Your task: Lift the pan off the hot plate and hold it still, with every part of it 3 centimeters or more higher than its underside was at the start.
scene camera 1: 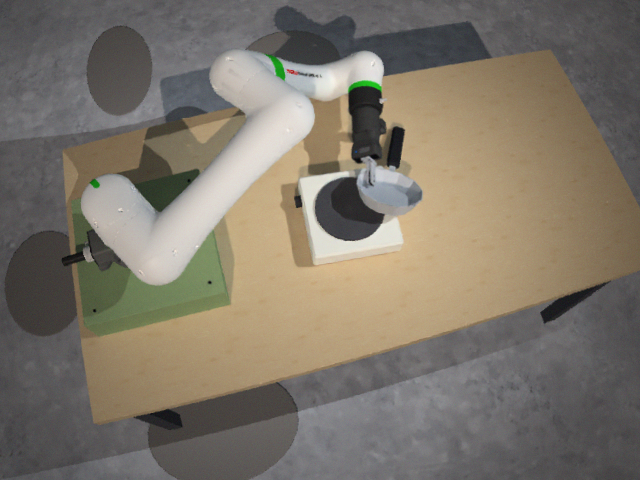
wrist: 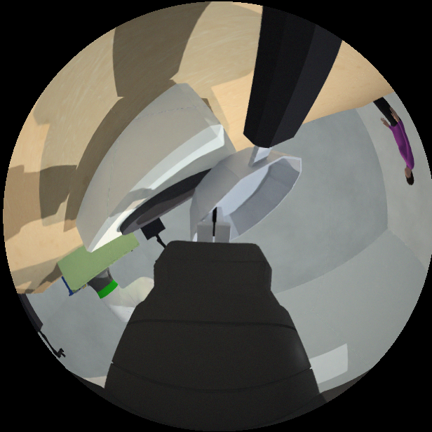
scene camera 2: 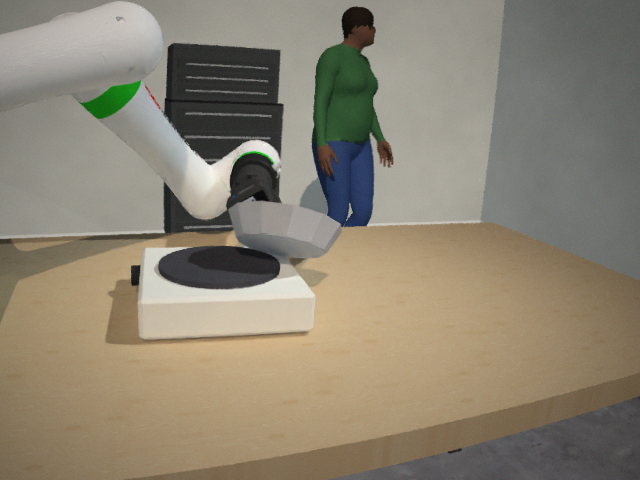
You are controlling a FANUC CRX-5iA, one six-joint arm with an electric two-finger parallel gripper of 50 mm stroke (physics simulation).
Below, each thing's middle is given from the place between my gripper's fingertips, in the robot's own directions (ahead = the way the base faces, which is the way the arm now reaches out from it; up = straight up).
I see the white hot plate (scene camera 2: 209, 291) 7 cm behind my hand, 3 cm to the right of it and 8 cm below it. Also, from my hand: grey pan (scene camera 2: 287, 230): 6 cm ahead, 4 cm to the left, 2 cm below.
